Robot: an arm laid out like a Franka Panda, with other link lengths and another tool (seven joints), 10 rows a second.
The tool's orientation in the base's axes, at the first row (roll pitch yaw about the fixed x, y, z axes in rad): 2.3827 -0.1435 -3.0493
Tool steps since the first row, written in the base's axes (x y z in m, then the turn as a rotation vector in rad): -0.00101 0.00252 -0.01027 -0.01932 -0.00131 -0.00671; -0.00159 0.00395 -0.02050 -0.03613 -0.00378 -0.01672; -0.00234 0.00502 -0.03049 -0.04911 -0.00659 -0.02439; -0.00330 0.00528 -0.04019 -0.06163 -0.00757 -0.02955; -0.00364 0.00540 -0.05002 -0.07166 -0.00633 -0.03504
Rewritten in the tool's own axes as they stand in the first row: -0.00070 -0.00518 0.00925 0.01820 -0.00613 0.00716; -0.00173 -0.01112 0.01766 0.03356 -0.01528 0.01548; -0.00251 -0.01717 0.02568 0.04551 -0.02296 0.02125; -0.00298 -0.02361 0.03298 0.05720 -0.02758 0.02638; -0.00406 -0.03023 0.04018 0.06619 -0.03072 0.03284
